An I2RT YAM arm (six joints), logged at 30 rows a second.
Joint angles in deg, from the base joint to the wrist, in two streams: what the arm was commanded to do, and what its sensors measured. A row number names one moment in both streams.
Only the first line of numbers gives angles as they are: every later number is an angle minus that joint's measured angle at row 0.
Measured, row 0: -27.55, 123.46, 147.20, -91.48, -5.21, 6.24
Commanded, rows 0 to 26: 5.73, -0.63, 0.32, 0.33, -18.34, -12.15; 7.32, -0.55, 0.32, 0.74, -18.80, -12.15; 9.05, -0.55, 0.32, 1.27, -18.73, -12.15; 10.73, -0.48, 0.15, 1.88, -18.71, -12.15; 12.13, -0.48, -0.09, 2.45, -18.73, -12.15; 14.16, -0.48, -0.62, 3.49, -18.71, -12.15; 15.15, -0.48, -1.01, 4.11, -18.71, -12.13; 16.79, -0.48, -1.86, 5.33, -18.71, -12.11; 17.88, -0.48, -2.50, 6.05, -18.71, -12.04; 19.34, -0.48, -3.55, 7.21, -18.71, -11.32; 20.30, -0.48, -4.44, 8.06, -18.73, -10.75; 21.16, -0.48, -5.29, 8.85, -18.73, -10.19; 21.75, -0.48, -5.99, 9.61, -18.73, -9.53; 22.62, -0.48, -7.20, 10.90, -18.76, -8.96; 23.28, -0.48, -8.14, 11.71, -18.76, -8.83; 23.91, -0.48, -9.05, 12.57, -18.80, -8.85; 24.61, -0.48, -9.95, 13.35, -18.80, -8.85; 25.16, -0.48, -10.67, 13.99, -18.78, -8.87; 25.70, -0.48, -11.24, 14.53, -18.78, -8.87; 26.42, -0.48, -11.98, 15.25, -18.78, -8.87; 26.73, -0.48, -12.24, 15.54, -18.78, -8.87; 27.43, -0.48, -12.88, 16.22, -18.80, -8.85; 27.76, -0.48, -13.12, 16.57, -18.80, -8.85; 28.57, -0.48, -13.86, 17.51, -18.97, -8.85; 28.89, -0.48, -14.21, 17.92, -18.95, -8.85; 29.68, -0.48, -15.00, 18.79, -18.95, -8.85; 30.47, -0.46, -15.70, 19.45, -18.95, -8.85
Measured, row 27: 28.35, 0.00, -13.93, 18.34, -18.14, -9.38
